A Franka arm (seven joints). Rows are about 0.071 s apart.
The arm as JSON. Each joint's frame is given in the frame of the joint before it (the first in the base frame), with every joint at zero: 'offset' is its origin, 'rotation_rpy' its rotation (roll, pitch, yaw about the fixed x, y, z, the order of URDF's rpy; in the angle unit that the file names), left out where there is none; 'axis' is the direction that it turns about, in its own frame. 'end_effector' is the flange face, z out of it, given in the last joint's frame.
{
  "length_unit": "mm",
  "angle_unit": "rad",
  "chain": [
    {
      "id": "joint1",
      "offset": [
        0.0,
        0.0,
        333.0
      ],
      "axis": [
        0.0,
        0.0,
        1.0
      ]
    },
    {
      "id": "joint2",
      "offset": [
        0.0,
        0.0,
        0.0
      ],
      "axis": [
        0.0,
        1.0,
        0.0
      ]
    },
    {
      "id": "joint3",
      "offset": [
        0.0,
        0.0,
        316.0
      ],
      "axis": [
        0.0,
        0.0,
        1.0
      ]
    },
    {
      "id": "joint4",
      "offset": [
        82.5,
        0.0,
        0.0
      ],
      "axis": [
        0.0,
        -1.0,
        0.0
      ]
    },
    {
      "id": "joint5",
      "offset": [
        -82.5,
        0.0,
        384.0
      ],
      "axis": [
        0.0,
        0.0,
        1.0
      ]
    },
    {
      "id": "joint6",
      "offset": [
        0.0,
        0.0,
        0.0
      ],
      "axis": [
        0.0,
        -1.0,
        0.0
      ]
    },
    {
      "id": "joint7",
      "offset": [
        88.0,
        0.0,
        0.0
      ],
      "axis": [
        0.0,
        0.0,
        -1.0
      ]
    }
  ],
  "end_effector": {
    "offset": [
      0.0,
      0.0,
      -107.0
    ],
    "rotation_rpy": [
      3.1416,
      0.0,
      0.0
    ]
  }
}
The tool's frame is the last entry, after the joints.
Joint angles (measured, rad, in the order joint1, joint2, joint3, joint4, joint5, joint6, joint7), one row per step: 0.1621, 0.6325, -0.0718, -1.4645, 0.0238, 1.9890, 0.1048; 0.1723, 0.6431, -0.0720, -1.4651, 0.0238, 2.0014, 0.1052; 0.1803, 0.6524, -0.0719, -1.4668, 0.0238, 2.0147, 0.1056; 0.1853, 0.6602, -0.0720, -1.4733, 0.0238, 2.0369, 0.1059; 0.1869, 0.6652, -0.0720, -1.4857, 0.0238, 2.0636, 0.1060; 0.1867, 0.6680, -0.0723, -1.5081, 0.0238, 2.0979, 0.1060; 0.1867, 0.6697, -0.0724, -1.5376, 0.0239, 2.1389, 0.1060; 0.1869, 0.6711, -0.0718, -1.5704, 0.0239, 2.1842, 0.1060; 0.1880, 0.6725, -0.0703, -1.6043, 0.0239, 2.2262, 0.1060; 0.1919, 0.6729, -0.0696, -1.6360, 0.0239, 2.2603, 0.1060; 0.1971, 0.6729, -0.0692, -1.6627, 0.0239, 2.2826, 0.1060
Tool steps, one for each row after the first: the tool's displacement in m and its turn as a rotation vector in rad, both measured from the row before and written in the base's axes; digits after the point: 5 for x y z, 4 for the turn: 0.00016, 0.00709, -0.00676, -0.0008, -0.0013, 0.0099; 0.00008, 0.00569, -0.00628, -0.0004, -0.0024, 0.0079; 0.00017, 0.00337, -0.00668, 0.0002, -0.0080, 0.0049; -0.00045, 0.00083, -0.00696, 0.0006, -0.0093, 0.0016; -0.00196, -0.00102, -0.00918, 0.0004, -0.0092, -0.0006; -0.00331, -0.00106, -0.01089, 0.0006, -0.0098, -0.0004; -0.00416, -0.00067, -0.01161, 0.0011, -0.0110, 0.0004; -0.00541, 0.00032, -0.01216, 0.0011, -0.0066, 0.0019; -0.00612, 0.00171, -0.01095, 0.0001, -0.0020, 0.0039; -0.00625, 0.00246, -0.00936, -0.0007, 0.0043, 0.0049
